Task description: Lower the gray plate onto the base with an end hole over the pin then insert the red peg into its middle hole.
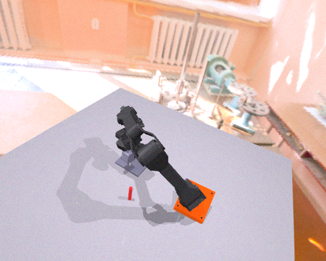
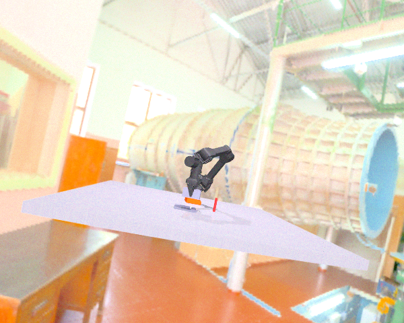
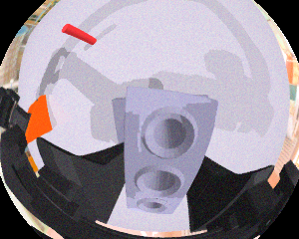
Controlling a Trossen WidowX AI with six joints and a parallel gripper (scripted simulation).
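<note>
Right now the base is 60 mm below my gripper tip. The rest, counted from my gripper tip: gray plate: 30 mm above; red peg: 140 mm to the left, 120 mm behind, 30 mm below.
</note>
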